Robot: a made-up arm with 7 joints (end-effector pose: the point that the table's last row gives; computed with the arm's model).
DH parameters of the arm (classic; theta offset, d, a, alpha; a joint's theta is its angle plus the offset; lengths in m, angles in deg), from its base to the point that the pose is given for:
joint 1: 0 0.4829 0 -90
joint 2: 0 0 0 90
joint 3: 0 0.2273 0.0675 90
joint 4: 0 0 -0.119 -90
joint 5: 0 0.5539 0 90
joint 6: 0 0 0.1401 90
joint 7: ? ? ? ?
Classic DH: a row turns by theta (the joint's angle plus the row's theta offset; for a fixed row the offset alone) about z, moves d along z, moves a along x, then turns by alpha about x.
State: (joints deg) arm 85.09 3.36 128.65 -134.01 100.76 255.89 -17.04
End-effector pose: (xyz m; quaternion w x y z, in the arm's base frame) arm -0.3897 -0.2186 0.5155 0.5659 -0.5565 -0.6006 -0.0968
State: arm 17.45 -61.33 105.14 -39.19 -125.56 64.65 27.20
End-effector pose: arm -0.8501 0.1289 0.8463 0.0538 -0.2786 0.1825 -0.9414
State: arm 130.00 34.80 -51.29 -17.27 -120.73 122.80 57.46
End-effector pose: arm -0.3346 0.5663 1.1188 0.0231 -0.1727 0.0068 -0.9847
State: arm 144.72 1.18 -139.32 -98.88 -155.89 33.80 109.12
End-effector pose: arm 0.7218 0.0253 0.8471 0.5745 -0.2092 -0.3816 0.6932
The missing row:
joint 7: 0 0 0 0
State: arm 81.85 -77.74 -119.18 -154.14 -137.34 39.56 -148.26
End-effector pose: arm 0.4468 0.1287 0.1133 0.2655 0.1216 -0.7709 0.5661
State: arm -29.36 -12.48 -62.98 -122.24 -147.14 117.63 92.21
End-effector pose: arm 0.0157 -0.6808 0.4780 0.8226 0.4211 -0.3790 0.0481
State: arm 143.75 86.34 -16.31 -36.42 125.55 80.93 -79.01
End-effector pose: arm -0.6613 0.5931 0.1762 0.6093 0.0051 -0.5828 0.5377
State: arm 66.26 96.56 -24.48 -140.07 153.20 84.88 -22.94
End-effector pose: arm 0.1135 -0.3595 -0.0479 0.2626 -0.7658 0.5700 0.1408
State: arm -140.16 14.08 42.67 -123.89 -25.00 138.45 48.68
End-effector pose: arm -0.0471 -0.7206 0.4037 0.0819 0.4263 -0.9007 0.0148
